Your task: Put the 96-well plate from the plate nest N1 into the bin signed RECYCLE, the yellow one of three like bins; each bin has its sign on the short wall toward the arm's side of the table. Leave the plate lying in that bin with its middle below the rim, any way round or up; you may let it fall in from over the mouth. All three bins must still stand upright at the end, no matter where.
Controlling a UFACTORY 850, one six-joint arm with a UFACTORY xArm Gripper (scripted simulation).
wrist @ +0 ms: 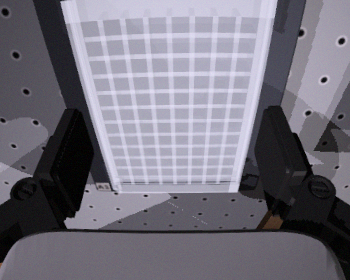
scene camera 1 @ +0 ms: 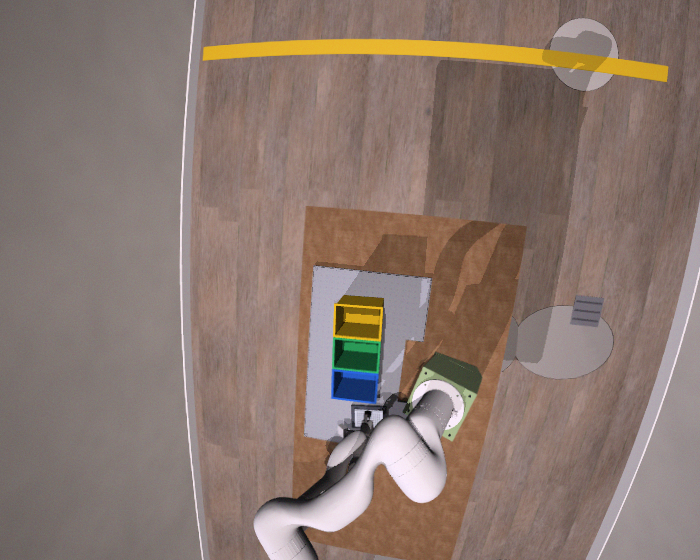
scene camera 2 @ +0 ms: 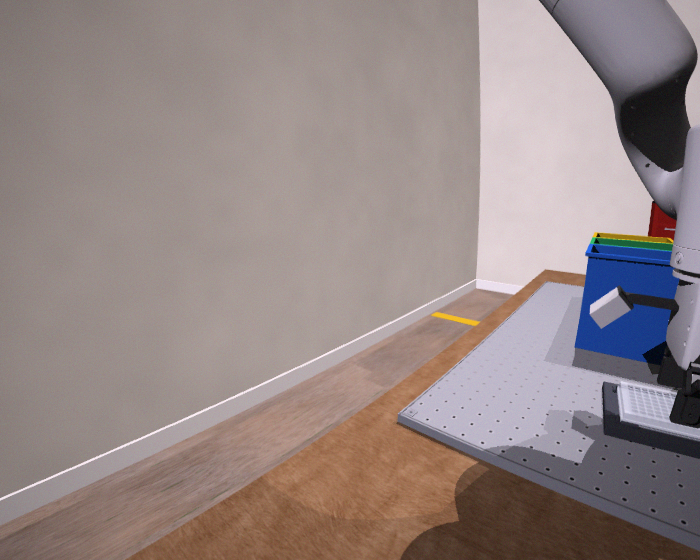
Labels:
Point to a 96-well plate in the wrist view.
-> At 152, 156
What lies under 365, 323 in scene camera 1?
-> A yellow bin.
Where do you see a blue bin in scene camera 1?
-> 345, 386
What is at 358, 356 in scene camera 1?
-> A green bin.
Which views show the blue bin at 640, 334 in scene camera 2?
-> Scene camera 1 and scene camera 2 only.

